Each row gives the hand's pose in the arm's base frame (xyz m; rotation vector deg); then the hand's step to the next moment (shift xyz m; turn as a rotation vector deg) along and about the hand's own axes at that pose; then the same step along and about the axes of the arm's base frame.
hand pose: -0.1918 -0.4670 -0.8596 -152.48 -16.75 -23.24
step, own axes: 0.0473 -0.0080 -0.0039 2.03 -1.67 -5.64
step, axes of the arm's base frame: 0.0412 0.0119 0.0219 0.13 -0.74 6.18
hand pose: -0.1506 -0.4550 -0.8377 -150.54 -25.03 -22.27
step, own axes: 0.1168 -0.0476 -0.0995 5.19 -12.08 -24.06
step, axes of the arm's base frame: 0.0694 0.0216 0.1433 -4.42 0.23 27.06
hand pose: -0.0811 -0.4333 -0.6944 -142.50 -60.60 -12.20
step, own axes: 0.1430 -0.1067 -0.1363 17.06 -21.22 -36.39
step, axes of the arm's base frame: 0.0268 0.0988 0.1998 -2.37 8.15 44.65
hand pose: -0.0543 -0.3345 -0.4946 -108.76 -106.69 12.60
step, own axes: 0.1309 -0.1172 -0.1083 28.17 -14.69 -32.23
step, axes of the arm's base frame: -0.0504 0.1008 0.1729 2.47 20.09 40.48
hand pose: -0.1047 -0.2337 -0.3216 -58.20 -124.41 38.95
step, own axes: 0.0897 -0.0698 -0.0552 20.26 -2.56 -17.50
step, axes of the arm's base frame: -0.0375 0.0424 0.1130 1.43 17.97 19.95
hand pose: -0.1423 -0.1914 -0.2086 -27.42 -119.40 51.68
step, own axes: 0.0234 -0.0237 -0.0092 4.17 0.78 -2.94
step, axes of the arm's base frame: -0.0076 0.0020 0.0336 -0.19 4.29 2.86
